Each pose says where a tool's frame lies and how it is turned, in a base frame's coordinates. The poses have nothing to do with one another.
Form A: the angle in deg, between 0 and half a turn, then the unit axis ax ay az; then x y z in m.
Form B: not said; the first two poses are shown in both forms.
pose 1, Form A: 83.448, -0.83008, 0.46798, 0.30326, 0.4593, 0.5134, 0.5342
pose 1, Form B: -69.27, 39.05, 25.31, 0.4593, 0.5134, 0.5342
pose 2, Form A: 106.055, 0.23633, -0.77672, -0.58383, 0.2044, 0.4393, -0.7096
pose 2, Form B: 25.06, -82.37, -61.92, 0.2044, 0.4393, -0.7096
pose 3, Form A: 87.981, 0.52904, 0.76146, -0.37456, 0.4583, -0.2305, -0.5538
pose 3, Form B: 46.55, 66.99, -32.95, 0.4583, -0.2305, -0.5538
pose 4, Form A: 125.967, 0.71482, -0.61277, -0.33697, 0.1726, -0.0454, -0.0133
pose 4, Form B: 90.04, -77.19, -42.45, 0.1726, -0.0454, -0.0133
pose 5, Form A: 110.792, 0.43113, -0.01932, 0.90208, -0.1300, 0.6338, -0.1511
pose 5, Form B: 47.77, -2.14, 99.94, -0.1300, 0.6338, -0.1511
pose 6, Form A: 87.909, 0.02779, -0.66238, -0.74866, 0.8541, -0.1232, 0.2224
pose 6, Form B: 2.44, -58.23, -65.81, 0.8541, -0.1232, 0.2224
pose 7, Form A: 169.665, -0.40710, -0.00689, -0.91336, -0.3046, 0.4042, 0.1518
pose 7, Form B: -69.07, -1.17, -154.96, -0.3046, 0.4042, 0.1518
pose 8, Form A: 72.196, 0.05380, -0.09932, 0.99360, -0.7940, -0.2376, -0.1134
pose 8, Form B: 3.88, -7.17, 71.73, -0.7940, -0.2376, -0.1134
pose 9, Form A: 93.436, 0.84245, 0.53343, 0.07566, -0.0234, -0.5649, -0.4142
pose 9, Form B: 78.72, 49.84, 7.07, -0.0234, -0.5649, -0.4142
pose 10, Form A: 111.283, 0.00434, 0.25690, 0.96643, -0.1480, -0.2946, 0.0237
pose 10, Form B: 0.48, 28.59, 107.55, -0.1480, -0.2946, 0.0237
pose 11, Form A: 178.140, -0.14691, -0.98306, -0.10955, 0.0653, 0.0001, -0.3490
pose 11, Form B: -26.17, -175.12, -19.52, 0.0653, 0.0001, -0.3490
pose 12, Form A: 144.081, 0.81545, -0.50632, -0.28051, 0.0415, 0.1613, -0.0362
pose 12, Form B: 117.49, -72.95, -40.42, 0.0415, 0.1613, -0.0362
